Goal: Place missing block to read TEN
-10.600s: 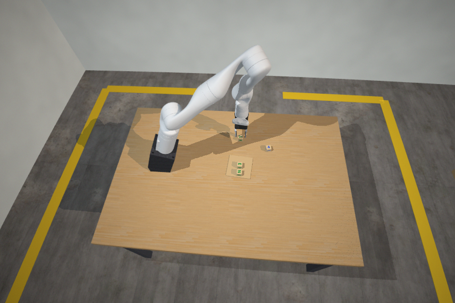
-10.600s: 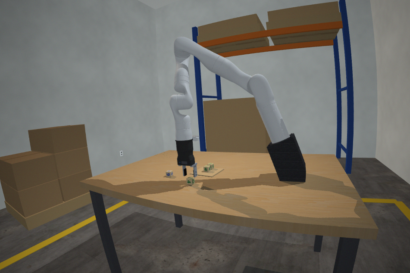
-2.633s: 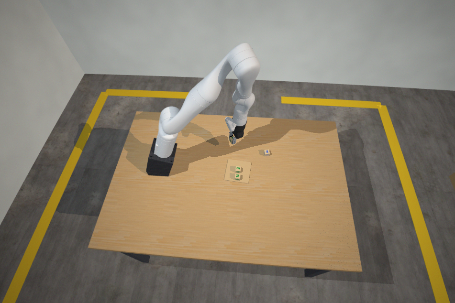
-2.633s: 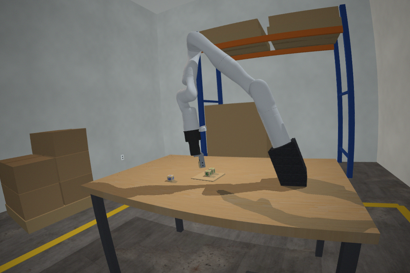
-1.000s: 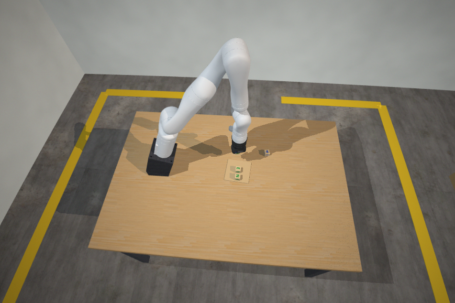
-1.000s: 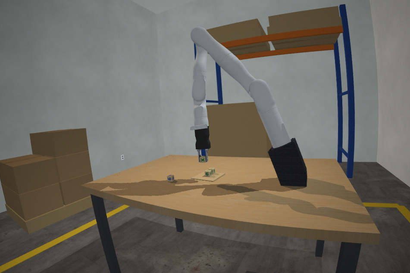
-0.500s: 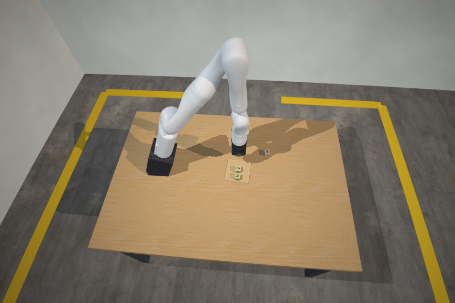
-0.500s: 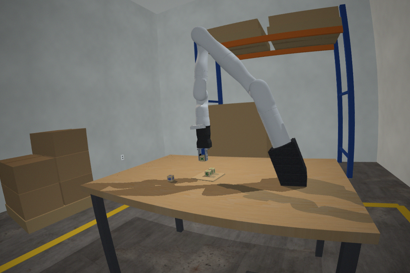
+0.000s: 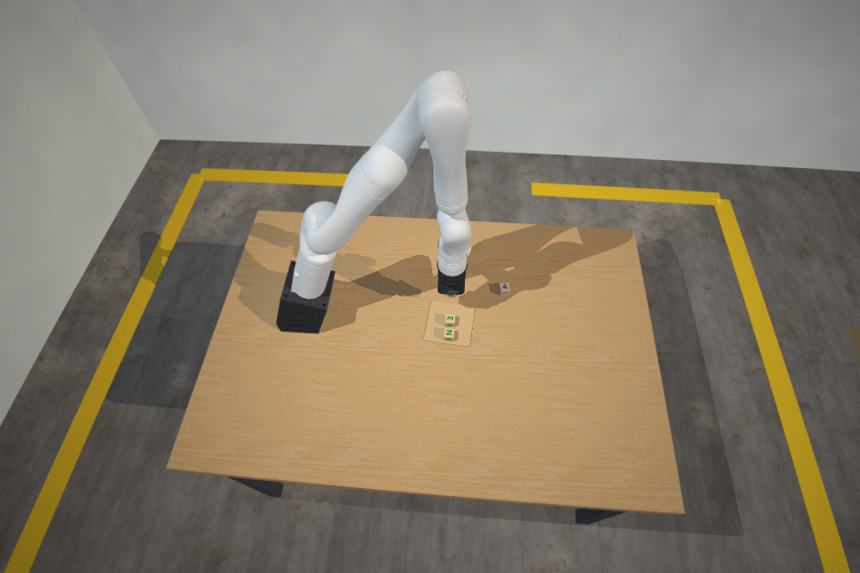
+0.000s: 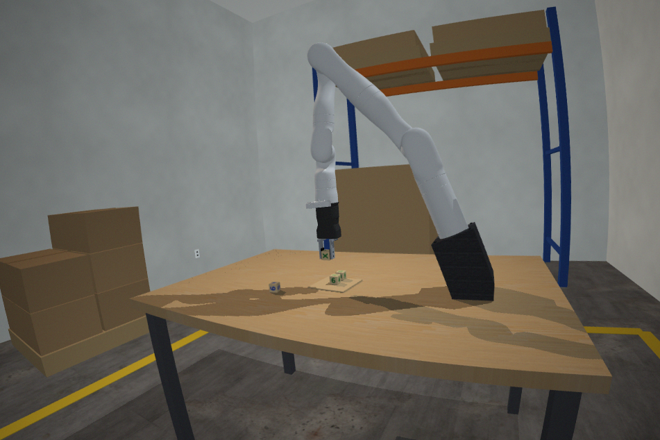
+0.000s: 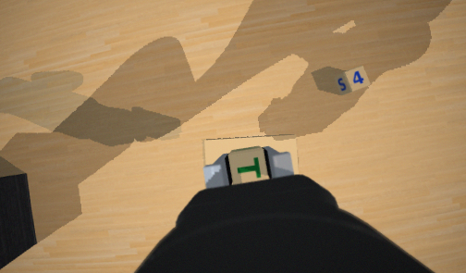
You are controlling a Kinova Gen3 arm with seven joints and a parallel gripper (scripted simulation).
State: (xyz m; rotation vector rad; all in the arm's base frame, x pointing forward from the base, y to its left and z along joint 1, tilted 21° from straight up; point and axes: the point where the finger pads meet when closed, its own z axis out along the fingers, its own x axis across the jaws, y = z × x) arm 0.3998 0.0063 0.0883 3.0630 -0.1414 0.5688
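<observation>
Now: hand 5 cm to the left of the E block and 10 cm above it. The rest, counted from my hand: T block (1 cm below); then mat (5 cm to the right, 12 cm below).
</observation>
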